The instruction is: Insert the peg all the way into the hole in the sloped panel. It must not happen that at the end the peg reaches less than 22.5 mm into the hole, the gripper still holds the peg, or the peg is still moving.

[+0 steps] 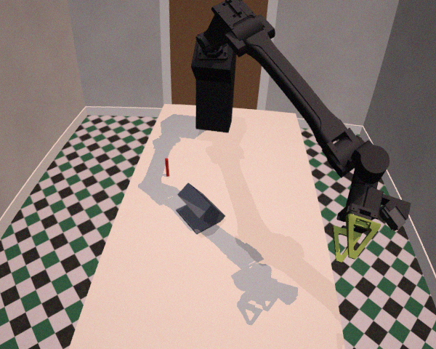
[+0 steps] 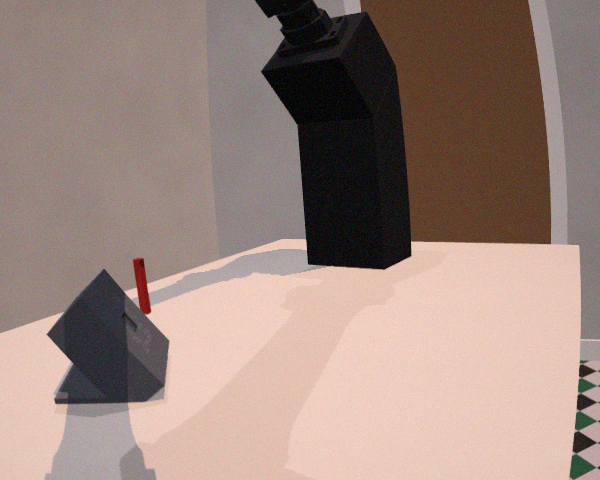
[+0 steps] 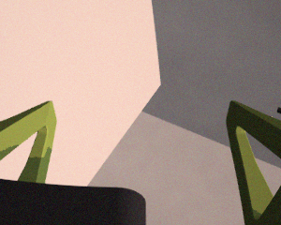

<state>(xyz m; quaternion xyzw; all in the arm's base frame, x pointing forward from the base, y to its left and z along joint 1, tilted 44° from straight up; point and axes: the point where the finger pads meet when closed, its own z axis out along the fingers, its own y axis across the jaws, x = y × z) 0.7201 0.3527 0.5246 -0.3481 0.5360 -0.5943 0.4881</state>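
Right now the red peg is 600 mm behind my hand, 450 mm to the right of it and 280 mm below it.
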